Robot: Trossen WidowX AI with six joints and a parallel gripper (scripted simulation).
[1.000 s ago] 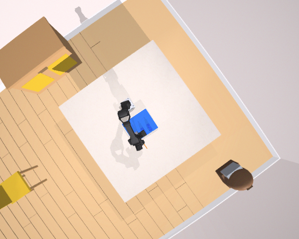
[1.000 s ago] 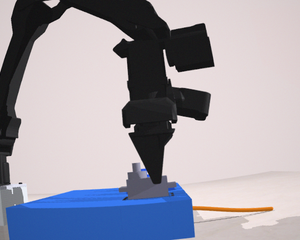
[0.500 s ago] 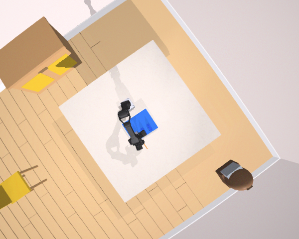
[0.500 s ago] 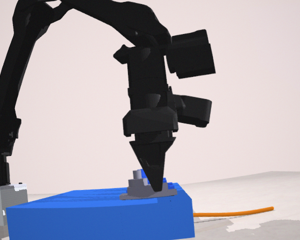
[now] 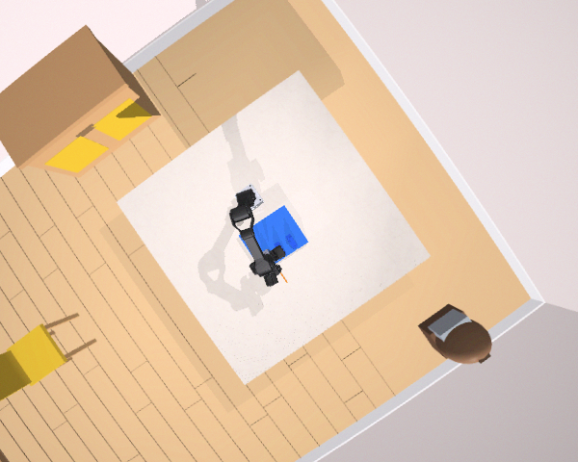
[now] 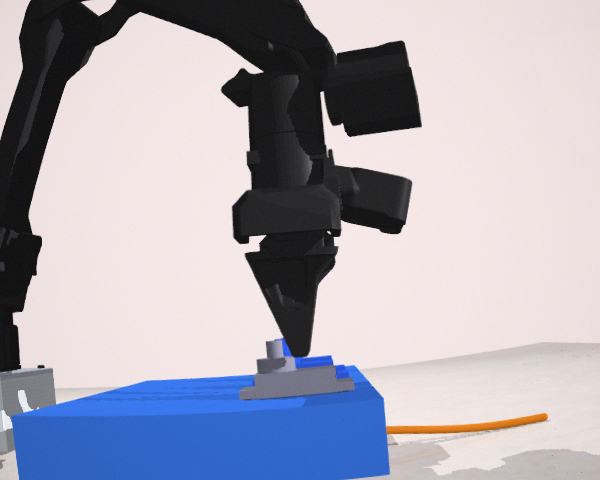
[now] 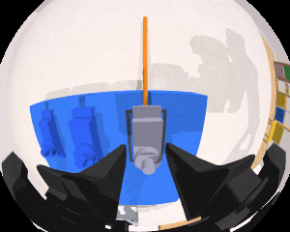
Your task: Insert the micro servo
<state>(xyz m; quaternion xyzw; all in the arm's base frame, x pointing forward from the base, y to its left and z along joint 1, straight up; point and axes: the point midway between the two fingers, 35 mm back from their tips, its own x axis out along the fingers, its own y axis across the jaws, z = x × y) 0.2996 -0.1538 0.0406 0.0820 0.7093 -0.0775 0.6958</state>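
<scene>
The blue deck lies 90 mm behind my gripper tip, 100 mm to the left of it and 50 mm below it.
</scene>
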